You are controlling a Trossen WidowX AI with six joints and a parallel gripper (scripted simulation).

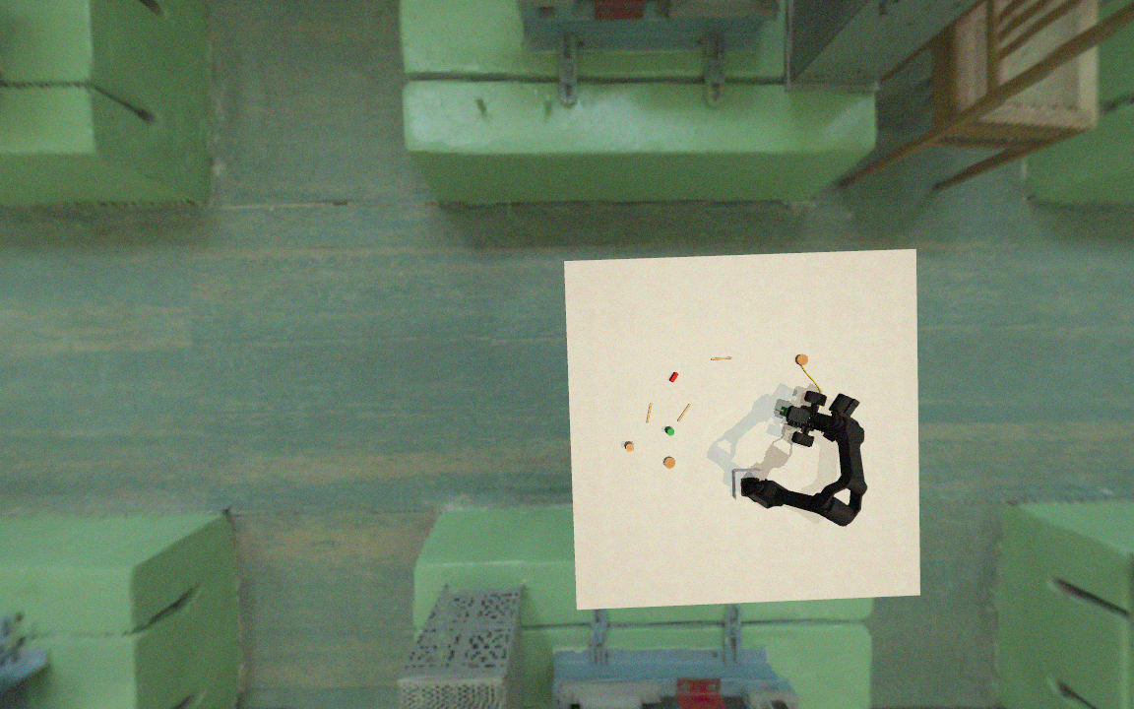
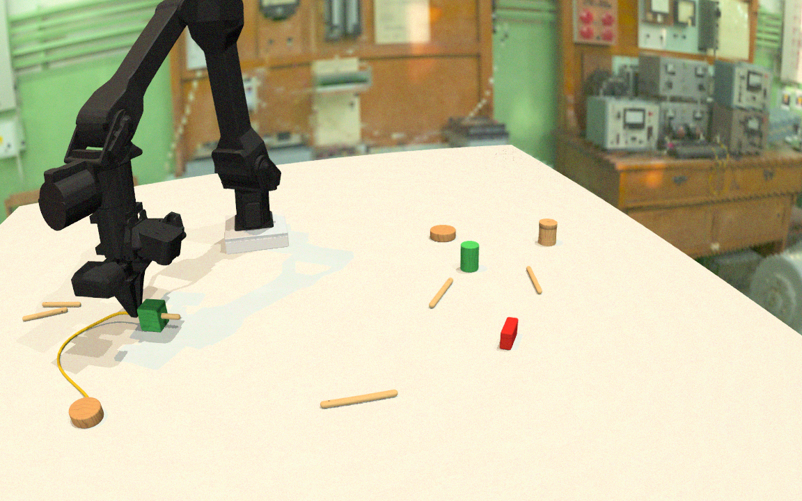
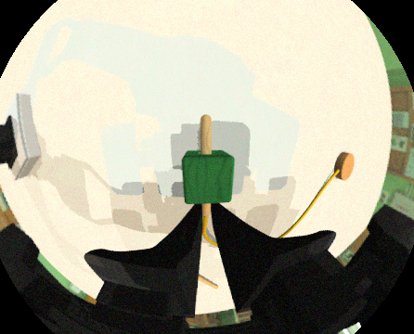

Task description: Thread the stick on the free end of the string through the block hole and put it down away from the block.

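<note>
Now: the thin wooden stick 1 cm to the left of my gripper tip. Round my gripper tip: green block: 1 cm ahead, 3 cm to the left; then round wooden button: 20 cm ahead, 4 cm to the right, 1 cm below; then green cylinder: 5 cm behind, 46 cm to the left.
</note>
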